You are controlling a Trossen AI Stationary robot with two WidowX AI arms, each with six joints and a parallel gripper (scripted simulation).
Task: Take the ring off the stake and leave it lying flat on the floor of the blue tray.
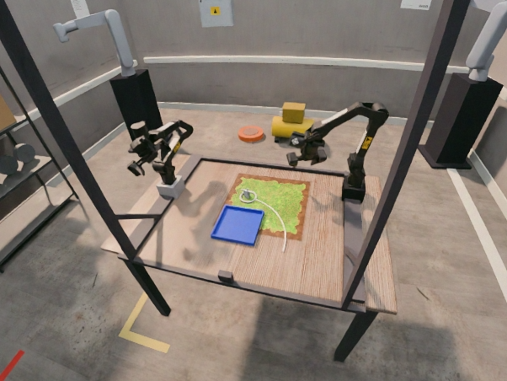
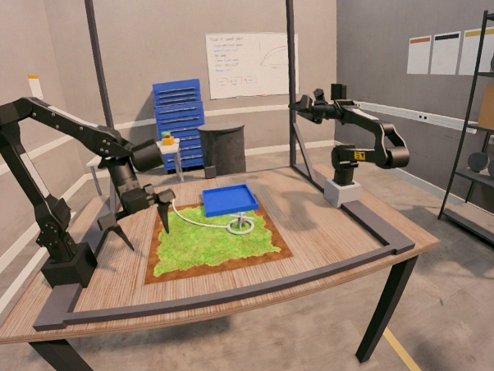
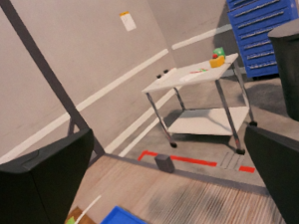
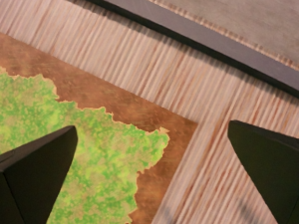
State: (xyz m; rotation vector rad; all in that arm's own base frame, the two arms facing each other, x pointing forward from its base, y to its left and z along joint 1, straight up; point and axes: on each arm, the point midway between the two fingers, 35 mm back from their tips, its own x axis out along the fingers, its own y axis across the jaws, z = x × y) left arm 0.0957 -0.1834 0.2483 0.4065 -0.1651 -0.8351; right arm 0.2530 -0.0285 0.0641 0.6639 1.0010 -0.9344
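Now: left hand 17 cm short of the grey stake, 34 cm to the left of it and 30 cm above it. From my left hand the other things lie so: blue tray (2 cm behind, 32 cm to the right, 32 cm below); white ring (17 cm ahead, 35 cm to the right, 32 cm below); green mat (14 cm ahead, 44 cm to the right, 34 cm below).
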